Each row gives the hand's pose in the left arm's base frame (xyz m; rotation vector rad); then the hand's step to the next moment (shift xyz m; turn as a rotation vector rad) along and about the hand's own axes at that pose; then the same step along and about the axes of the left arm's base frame.
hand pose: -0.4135 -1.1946 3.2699 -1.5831 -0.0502 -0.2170
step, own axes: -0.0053 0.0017 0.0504 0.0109 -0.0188 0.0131
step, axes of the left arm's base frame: 0.0005 0.0506 -0.0030 0.0089 0.0124 0.0203
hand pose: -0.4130 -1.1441 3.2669 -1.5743 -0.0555 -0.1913
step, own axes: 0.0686 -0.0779 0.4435 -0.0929 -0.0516 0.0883
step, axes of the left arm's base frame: 0.0938 0.4371 0.0871 -0.0918 0.0967 0.0363
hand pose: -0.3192 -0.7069 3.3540 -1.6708 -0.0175 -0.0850
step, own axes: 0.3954 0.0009 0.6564 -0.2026 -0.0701 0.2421
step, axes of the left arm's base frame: 0.4242 0.6370 -0.0398 -0.1953 0.2557 0.0321
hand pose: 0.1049 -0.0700 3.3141 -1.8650 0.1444 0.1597
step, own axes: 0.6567 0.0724 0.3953 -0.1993 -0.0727 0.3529
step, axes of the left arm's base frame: 0.6179 0.3444 -0.3039 -0.1957 0.3623 0.0016
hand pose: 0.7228 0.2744 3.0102 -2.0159 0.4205 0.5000
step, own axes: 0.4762 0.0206 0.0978 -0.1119 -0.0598 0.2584
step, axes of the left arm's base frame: 0.3805 0.0360 -0.3012 -0.1110 0.2654 -0.0114
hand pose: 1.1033 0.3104 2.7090 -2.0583 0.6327 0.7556
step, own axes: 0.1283 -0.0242 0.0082 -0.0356 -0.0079 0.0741
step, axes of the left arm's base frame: 0.1025 -0.0013 -0.0813 -0.0404 0.0718 -0.0057
